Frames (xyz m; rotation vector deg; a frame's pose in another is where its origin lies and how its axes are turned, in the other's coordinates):
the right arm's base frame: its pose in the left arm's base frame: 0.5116 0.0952 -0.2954 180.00 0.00 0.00
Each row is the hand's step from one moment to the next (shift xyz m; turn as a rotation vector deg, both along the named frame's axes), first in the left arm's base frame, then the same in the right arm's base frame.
Working: the left arm's base frame: its pose in the right arm's base frame: -0.5116 0.0952 -0.2954 180.00 0.00 0.00

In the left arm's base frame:
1: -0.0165 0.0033 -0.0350 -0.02 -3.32 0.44
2: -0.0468 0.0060 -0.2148 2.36 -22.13 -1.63
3: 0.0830 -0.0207 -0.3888 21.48 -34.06 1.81
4: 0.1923 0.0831 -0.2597 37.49 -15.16 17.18
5: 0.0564 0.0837 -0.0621 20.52 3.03 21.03
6: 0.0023 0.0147 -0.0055 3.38 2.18 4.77
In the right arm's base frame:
1: -0.0165 -0.0033 0.0350 -0.02 3.32 -0.44
2: -0.0468 -0.0060 0.2148 2.36 22.13 1.63
3: 0.0830 0.0207 0.3888 21.48 34.06 -1.81
4: 0.1923 -0.0831 0.2597 37.49 15.16 -17.18
5: 0.0564 -0.0837 0.0621 20.52 -3.03 -21.03
6: 0.0023 -0.0147 0.0055 3.38 -2.18 -4.77

